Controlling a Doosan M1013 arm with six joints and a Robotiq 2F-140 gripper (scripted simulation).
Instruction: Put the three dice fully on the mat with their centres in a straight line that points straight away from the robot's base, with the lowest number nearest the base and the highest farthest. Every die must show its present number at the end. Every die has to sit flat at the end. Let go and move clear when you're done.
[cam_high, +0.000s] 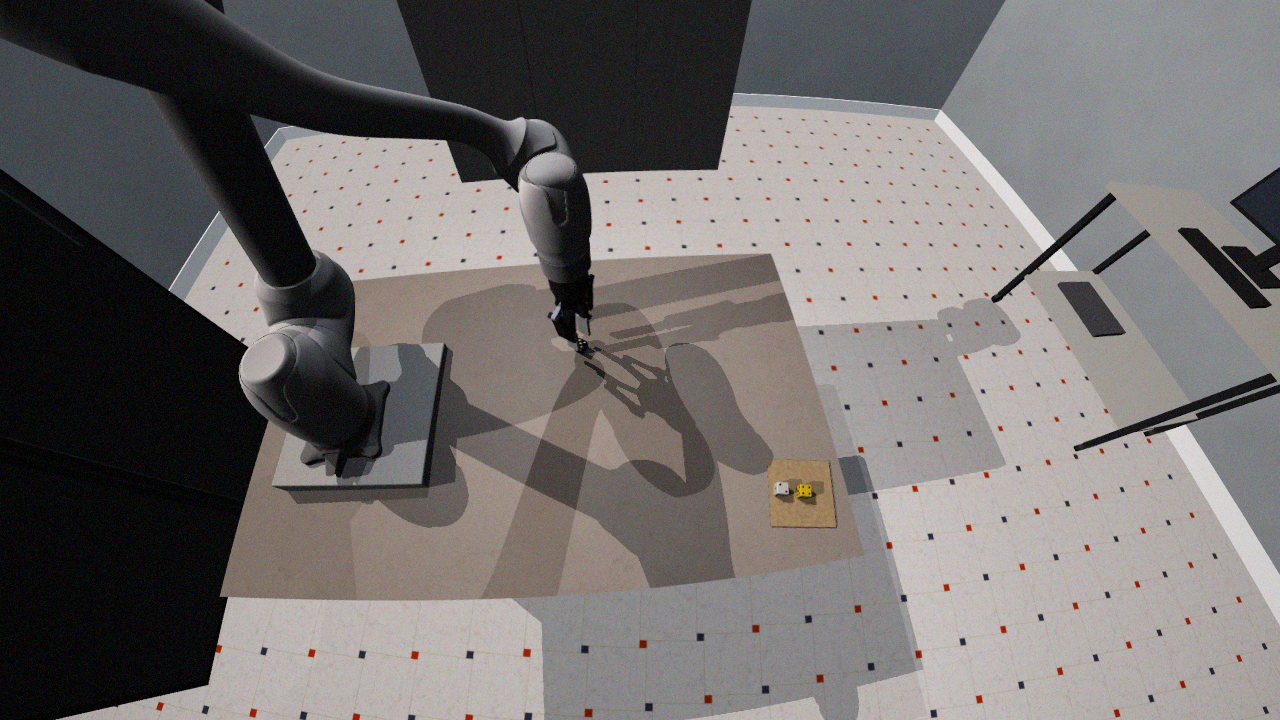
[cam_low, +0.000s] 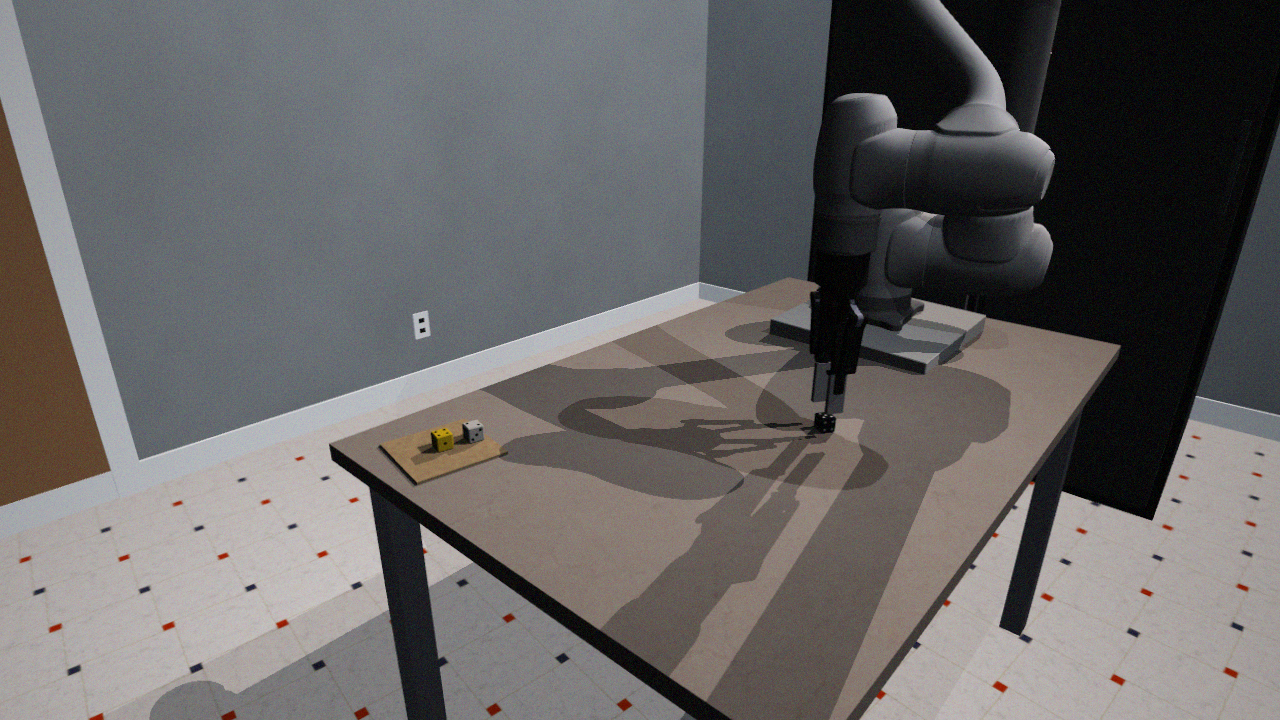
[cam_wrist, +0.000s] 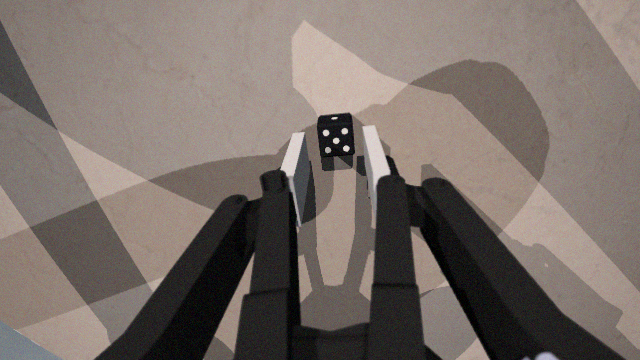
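My gripper is now 6 cm above the black die. The rest, counted from my hand: tan mat 41 cm ahead, 42 cm to the right, 7 cm below; then yellow die 41 cm ahead, 42 cm to the right, 6 cm below; then grey die 36 cm ahead, 40 cm to the right, 6 cm below.
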